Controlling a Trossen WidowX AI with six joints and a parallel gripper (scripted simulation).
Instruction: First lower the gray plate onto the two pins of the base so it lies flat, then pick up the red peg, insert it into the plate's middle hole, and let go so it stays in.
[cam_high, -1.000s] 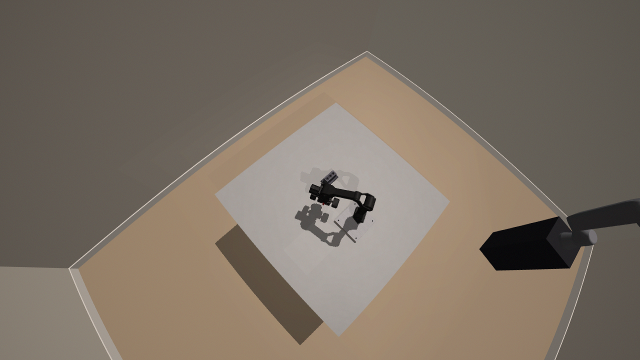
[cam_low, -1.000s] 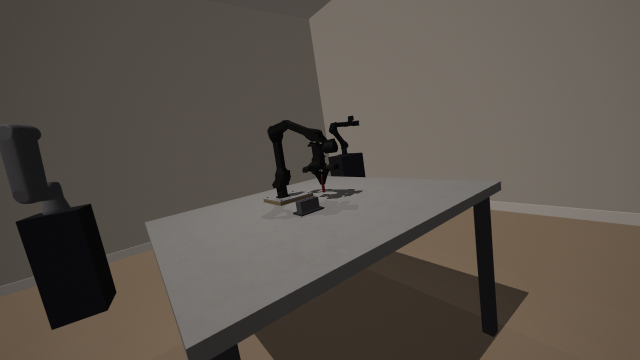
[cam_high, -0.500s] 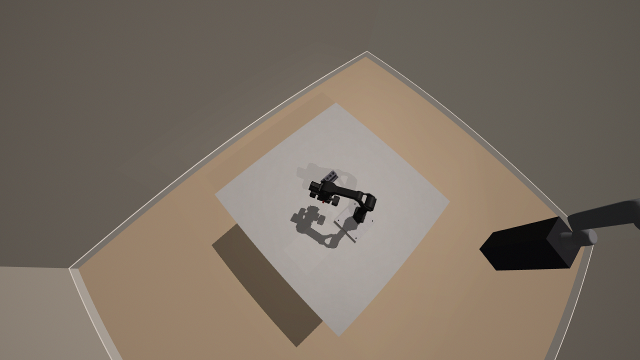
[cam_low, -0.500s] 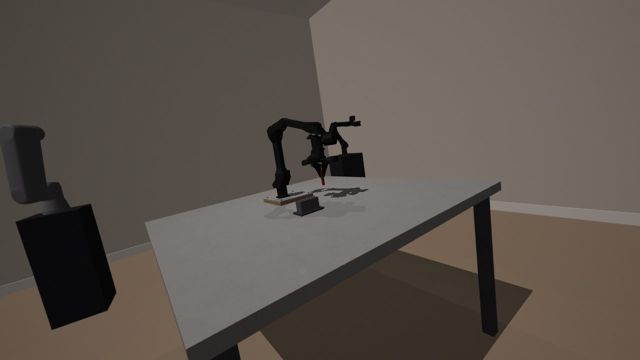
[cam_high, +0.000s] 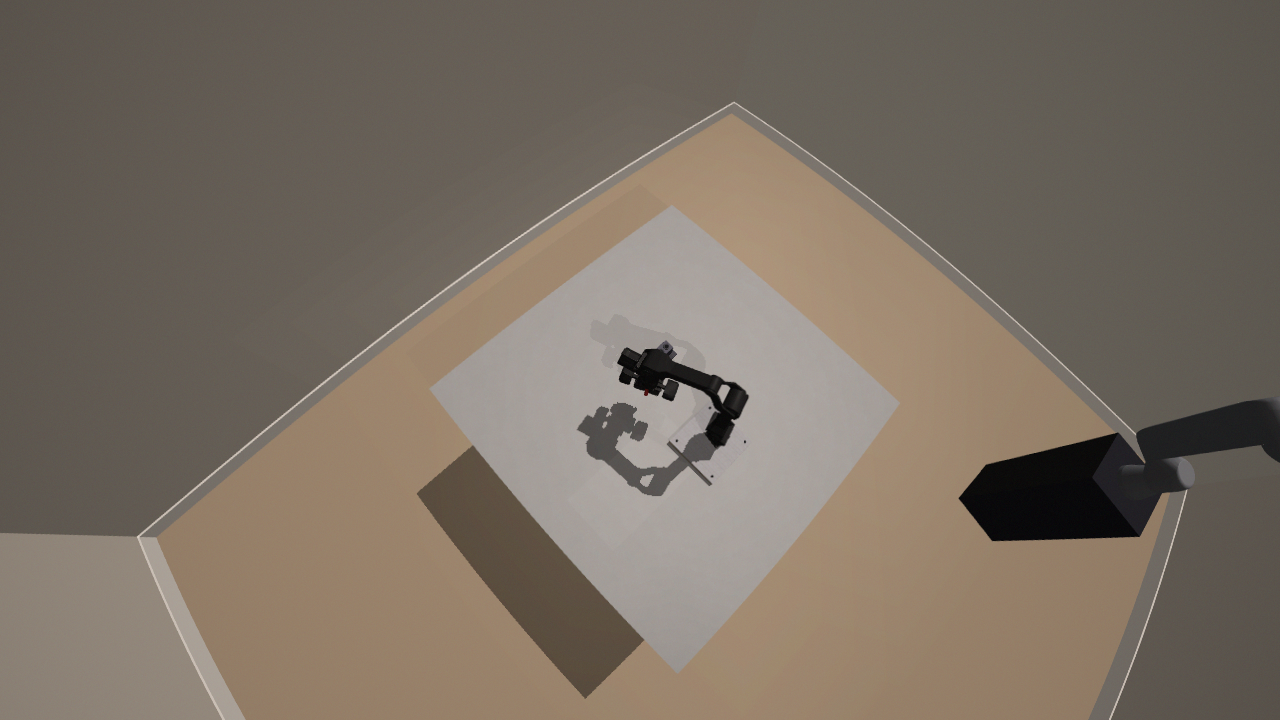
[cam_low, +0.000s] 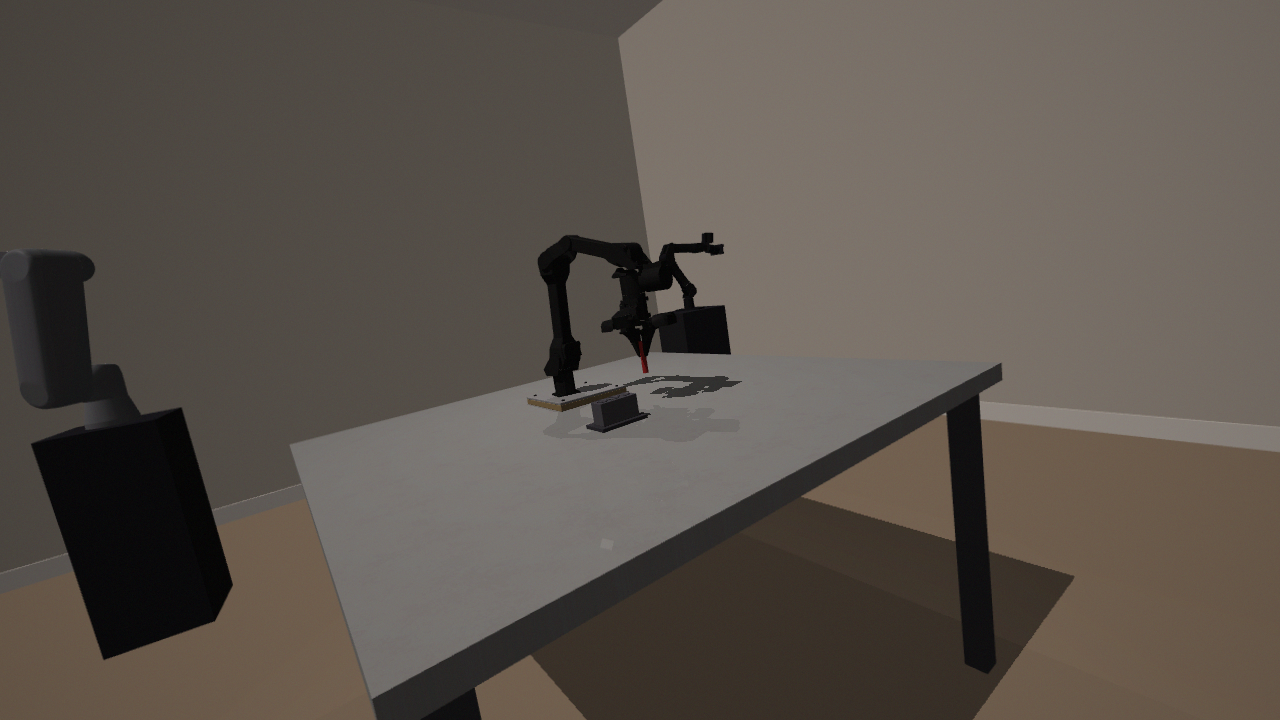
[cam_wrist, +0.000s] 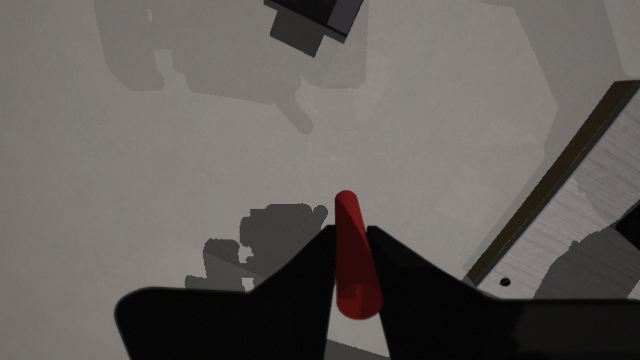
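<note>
Right now my gripper tip is 10 cm short of the gray plate, 14 cm to the left of it and 7 cm above it. The rest, counted from my gripper tip: red peg (right at my gripper tip); then dark base (10 cm ahead, 14 cm to the right, 11 cm below).
</note>
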